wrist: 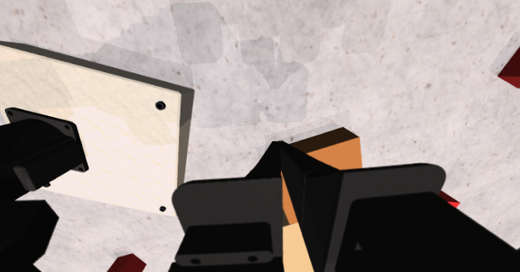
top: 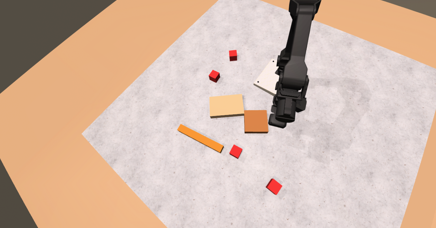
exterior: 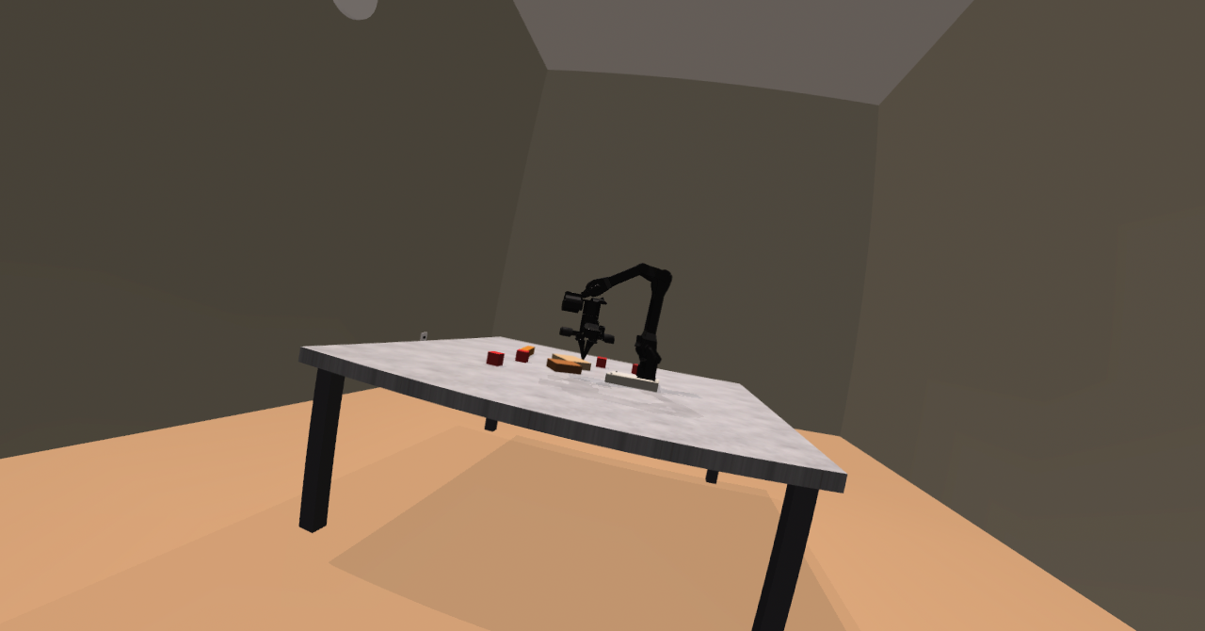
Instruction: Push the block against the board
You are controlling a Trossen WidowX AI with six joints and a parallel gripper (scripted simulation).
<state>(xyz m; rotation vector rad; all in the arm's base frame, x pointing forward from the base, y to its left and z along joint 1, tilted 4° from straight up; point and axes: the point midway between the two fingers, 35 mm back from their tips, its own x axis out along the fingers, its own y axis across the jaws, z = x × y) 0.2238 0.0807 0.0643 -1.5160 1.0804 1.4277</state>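
My gripper tip is now 20 cm to the left of the pale tan board, 9 cm short of it and 4 cm above it. From my gripper tip the other things lie so: orange square block 7 cm ahead, 5 cm to the right, 4 cm below; orange bar 28 cm ahead, 21 cm to the right, 4 cm below.
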